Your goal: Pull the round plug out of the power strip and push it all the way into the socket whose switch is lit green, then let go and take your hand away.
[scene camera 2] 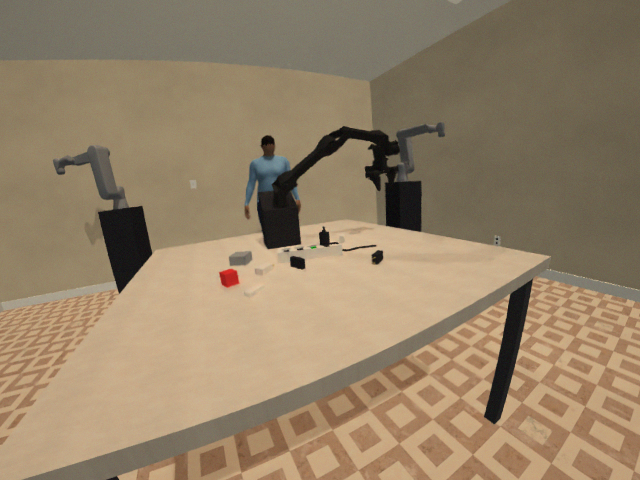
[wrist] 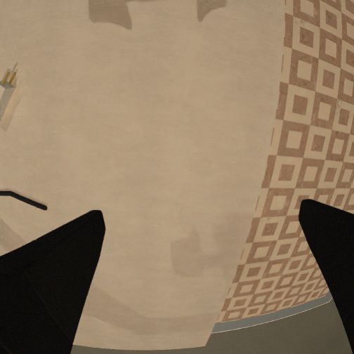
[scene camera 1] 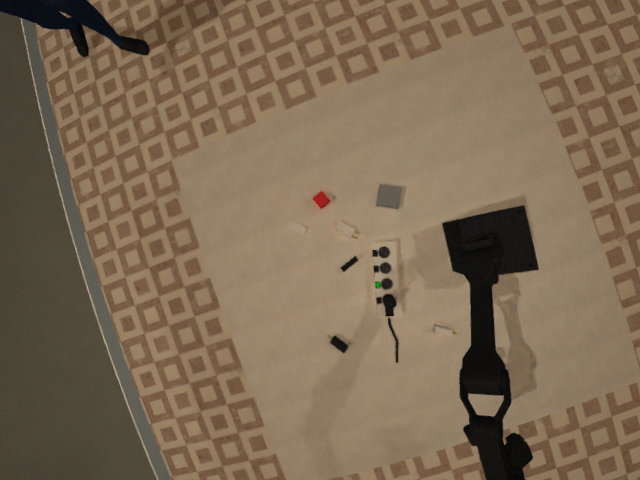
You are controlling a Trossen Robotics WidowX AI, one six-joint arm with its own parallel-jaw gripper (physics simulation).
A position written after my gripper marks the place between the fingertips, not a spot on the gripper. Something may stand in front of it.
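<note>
There's a white power strip (scene camera 1: 388,273) that I can see, and I can see my gripper (scene camera 1: 480,441) as well. The wrist view gives me the gripper (wrist: 205,216) too.
</note>
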